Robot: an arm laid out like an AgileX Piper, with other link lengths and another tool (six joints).
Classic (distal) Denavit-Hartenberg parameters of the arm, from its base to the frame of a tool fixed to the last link. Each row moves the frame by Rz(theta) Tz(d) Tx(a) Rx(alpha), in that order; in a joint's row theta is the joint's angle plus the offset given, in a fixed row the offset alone. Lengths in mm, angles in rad.
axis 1: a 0  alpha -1.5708  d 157.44  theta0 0
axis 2: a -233.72  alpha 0  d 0  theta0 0.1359
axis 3: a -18.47  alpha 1.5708  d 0  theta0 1.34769
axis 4: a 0  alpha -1.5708  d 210.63  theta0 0
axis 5: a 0  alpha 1.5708  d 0  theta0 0
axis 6: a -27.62  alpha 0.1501  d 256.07  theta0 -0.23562
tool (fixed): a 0  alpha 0  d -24.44  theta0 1.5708
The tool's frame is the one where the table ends.
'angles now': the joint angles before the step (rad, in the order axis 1, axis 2, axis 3, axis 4, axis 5, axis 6). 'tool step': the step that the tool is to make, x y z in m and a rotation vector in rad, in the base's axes. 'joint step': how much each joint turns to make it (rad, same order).
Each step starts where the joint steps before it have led.
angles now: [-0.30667, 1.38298, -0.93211, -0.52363, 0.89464, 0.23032]
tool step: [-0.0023, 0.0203, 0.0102, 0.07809, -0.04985, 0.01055]
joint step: [0.00020, -0.07510, 0.00016, 0.12600, 0.02852, -0.07239]
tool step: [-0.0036, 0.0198, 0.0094, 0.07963, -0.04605, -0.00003]
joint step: [-0.00016, -0.06834, -0.00035, 0.11432, 0.03837, -0.04660]
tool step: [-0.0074, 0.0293, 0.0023, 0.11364, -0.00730, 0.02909]
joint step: [0.00016, -0.05445, 0.00022, 0.14550, 0.06936, -0.07803]
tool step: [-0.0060, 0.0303, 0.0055, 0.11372, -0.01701, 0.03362]
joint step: [-0.00043, -0.05243, -0.00020, 0.13790, 0.06710, -0.06201]
